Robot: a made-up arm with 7 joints. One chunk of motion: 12 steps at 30 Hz.
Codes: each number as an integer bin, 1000 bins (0 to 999) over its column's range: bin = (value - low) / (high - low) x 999, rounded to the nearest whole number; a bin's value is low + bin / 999 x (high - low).
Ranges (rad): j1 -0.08..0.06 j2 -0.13..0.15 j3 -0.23..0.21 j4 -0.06..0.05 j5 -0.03..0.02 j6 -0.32..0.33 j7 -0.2..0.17
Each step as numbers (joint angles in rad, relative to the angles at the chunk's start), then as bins.
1 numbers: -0.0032 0.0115 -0.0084 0.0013 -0.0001 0.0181 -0.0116
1 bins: 548 505 503 557 597 520 509
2 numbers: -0.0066 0.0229 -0.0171 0.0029 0.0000 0.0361 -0.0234
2 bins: 524 546 483 571 599 547 477
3 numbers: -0.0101 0.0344 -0.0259 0.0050 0.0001 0.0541 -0.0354
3 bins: 499 587 463 590 601 575 444
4 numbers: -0.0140 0.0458 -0.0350 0.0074 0.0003 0.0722 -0.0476
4 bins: 471 627 443 612 605 603 411
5 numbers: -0.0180 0.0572 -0.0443 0.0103 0.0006 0.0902 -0.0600
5 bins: 442 668 422 638 611 630 378
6 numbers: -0.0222 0.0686 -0.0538 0.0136 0.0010 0.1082 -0.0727
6 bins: 412 709 400 668 619 658 344
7 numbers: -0.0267 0.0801 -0.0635 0.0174 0.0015 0.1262 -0.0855
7 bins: 380 750 378 703 629 686 309
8 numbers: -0.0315 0.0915 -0.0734 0.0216 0.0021 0.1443 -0.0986
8 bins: 346 790 356 741 641 714 274
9 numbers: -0.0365 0.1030 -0.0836 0.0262 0.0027 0.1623 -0.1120
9 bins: 310 831 332 783 653 741 238
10 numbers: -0.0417 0.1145 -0.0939 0.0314 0.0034 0.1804 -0.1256
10 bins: 273 872 309 830 667 769 201
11 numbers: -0.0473 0.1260 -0.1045 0.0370 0.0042 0.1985 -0.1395
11 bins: 233 913 285 881 683 797 163
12 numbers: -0.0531 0.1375 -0.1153 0.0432 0.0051 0.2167 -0.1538
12 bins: 192 954 260 937 701 825 125
